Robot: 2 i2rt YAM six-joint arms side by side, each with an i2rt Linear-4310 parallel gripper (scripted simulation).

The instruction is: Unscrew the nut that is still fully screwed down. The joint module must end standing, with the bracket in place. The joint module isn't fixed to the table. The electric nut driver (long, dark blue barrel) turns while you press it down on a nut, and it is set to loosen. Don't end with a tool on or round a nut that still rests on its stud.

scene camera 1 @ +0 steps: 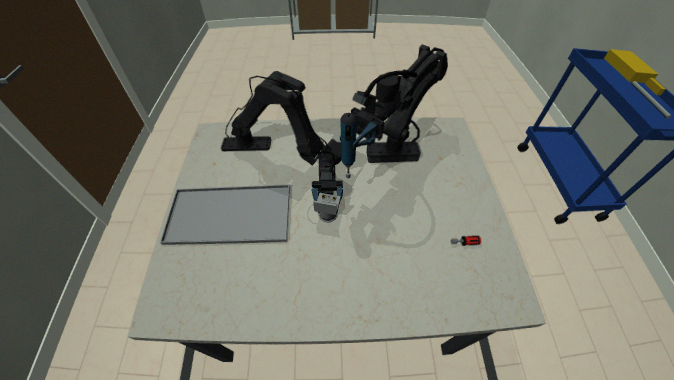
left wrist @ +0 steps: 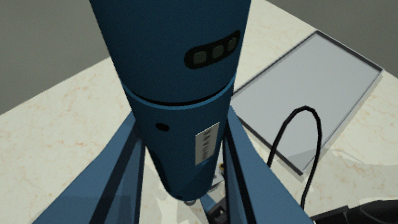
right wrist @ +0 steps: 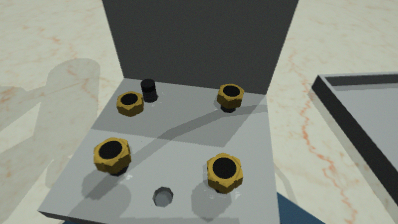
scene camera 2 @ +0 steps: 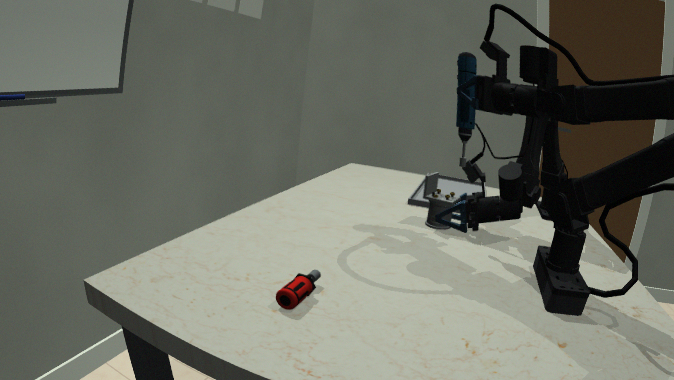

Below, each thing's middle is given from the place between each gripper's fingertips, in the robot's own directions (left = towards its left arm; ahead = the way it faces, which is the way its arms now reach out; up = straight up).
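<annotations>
There's a grey bracket [right wrist: 189, 57] sitting 50 mm above my right hand [scene camera 2: 436, 214]. From that right hand, the red-handled hand driver [scene camera 2: 288, 297] is 450 mm to the left, 70 mm ahead and 10 mm below, and you'd find the shallow grey tray [scene camera 1: 244, 214] 340 mm to the right, 40 mm ahead and 20 mm below. Going by its middle, the tray is nearer to my right hand than to my left hand.
My left hand [scene camera 2: 464, 92] is 4 cm short of the grey bracket, 6 cm to the left of it and 23 cm above it. Counting from my left hand, the red-handled hand driver is 11 cm ahead, 40 cm to the left and 29 cm below, while the shallow grey tray is 8 cm ahead, 40 cm to the right and 30 cm below.
</annotations>
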